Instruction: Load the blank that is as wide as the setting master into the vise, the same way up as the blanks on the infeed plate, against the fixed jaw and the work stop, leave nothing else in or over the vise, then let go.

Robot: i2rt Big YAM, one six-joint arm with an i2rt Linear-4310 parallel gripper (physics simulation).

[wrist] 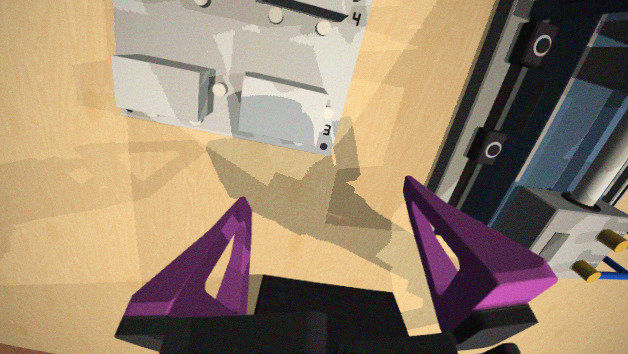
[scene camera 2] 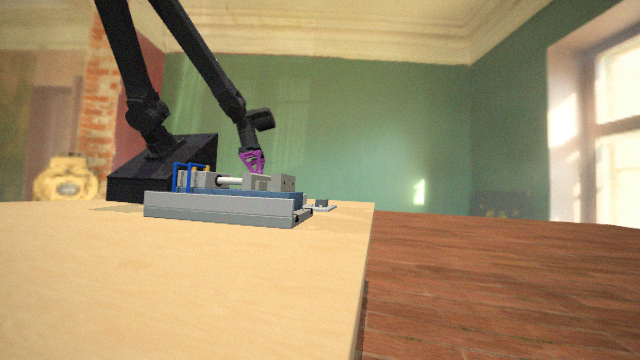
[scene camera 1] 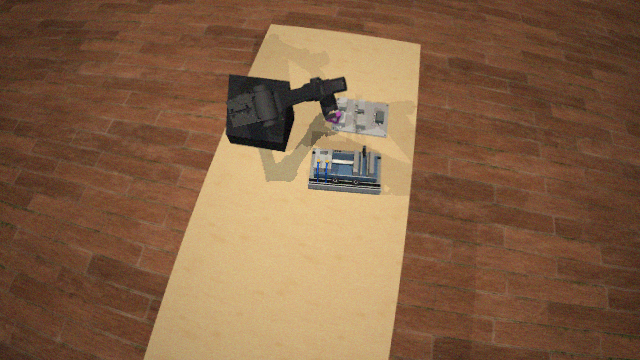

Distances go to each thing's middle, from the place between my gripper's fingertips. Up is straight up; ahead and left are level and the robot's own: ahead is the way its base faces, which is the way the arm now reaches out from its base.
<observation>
I see my gripper 12 cm short of the grey infeed plate (scene camera 1: 371, 108), 9 cm above it and 8 cm to the right of it.
</observation>
